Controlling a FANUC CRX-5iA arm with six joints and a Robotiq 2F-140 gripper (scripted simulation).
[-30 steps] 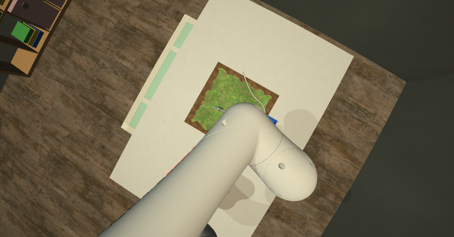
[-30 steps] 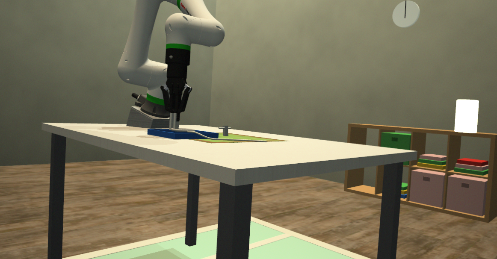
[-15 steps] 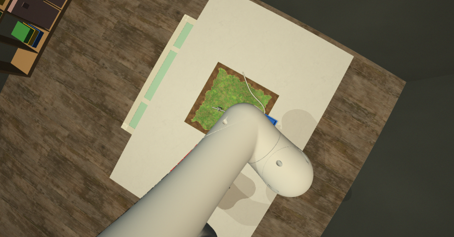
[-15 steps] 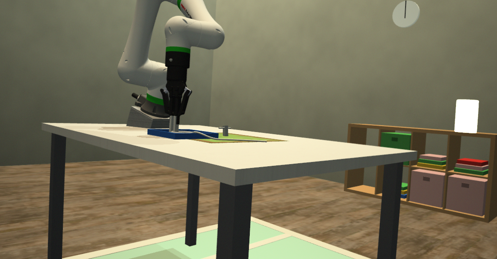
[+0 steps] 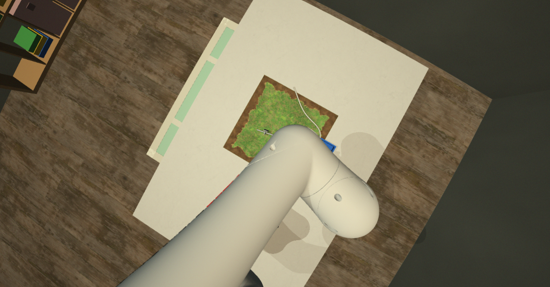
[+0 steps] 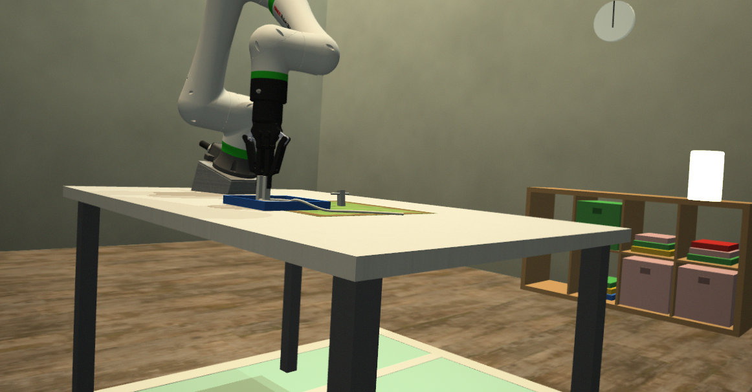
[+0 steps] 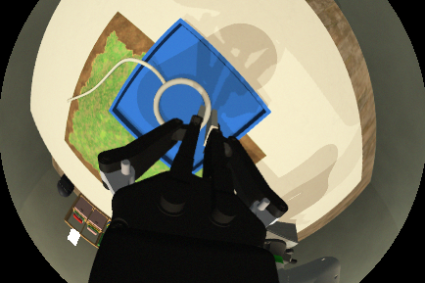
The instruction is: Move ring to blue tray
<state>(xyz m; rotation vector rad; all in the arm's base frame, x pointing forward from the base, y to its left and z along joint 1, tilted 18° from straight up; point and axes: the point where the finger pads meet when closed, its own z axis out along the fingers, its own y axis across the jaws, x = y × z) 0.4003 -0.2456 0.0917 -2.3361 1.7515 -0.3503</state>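
My hand is 4 cm short of the ring, 1 cm to the right of it and 3 cm above it. From my hand the other things lie so: blue tray: 4 cm ahead, 1 cm to the left, 3 cm below; short grey stake: 7 cm ahead, 22 cm to the left, 2 cm below; grass mat: 9 cm ahead, 16 cm to the left, 6 cm below.
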